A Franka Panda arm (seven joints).
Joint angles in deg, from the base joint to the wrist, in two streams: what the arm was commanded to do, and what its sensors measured. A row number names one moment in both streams.
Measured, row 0: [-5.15 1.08 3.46 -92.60 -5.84 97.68 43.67]
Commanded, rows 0 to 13: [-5.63 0.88 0.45 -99.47 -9.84 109.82 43.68]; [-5.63 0.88 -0.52 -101.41 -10.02 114.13 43.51]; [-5.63 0.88 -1.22 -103.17 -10.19 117.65 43.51]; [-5.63 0.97 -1.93 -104.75 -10.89 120.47 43.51]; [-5.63 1.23 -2.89 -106.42 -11.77 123.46 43.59]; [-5.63 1.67 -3.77 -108.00 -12.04 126.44 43.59]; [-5.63 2.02 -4.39 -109.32 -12.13 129.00 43.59]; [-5.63 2.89 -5.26 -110.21 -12.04 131.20 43.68]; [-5.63 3.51 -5.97 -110.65 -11.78 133.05 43.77]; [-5.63 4.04 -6.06 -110.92 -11.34 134.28 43.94]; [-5.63 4.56 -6.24 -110.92 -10.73 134.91 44.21]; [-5.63 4.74 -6.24 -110.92 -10.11 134.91 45.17]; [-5.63 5.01 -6.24 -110.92 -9.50 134.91 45.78]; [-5.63 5.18 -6.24 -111.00 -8.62 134.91 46.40]
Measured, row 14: [-5.75 5.18 -6.28 -110.61 -10.53 134.02 44.61]
